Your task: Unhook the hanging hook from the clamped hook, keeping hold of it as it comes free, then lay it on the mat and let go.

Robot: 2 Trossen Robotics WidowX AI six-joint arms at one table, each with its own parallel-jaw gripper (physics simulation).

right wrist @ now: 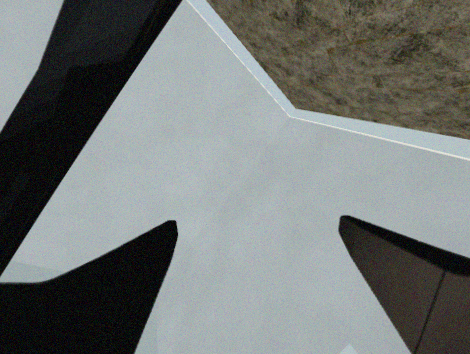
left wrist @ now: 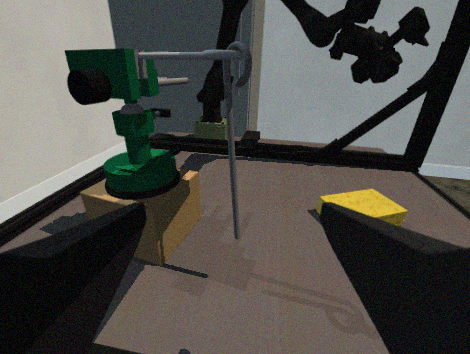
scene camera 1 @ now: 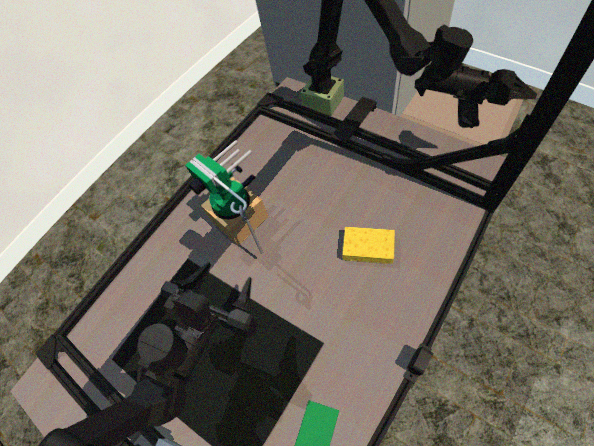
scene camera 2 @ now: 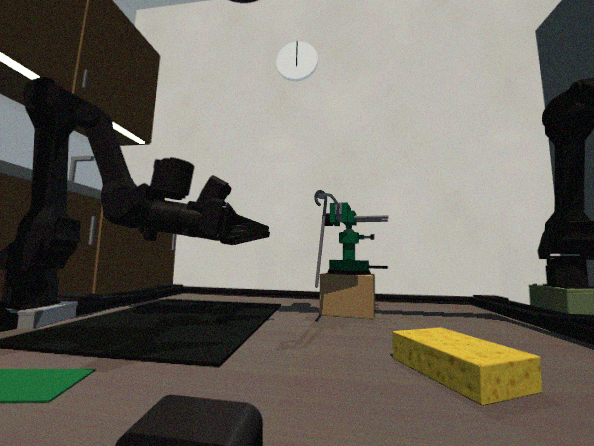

left gripper: open, holds nothing
right gripper: open, holds nothing
a yellow sponge [scene camera 2: 485, 372]: on the table
a green card [scene camera 2: 31, 385]: on the table
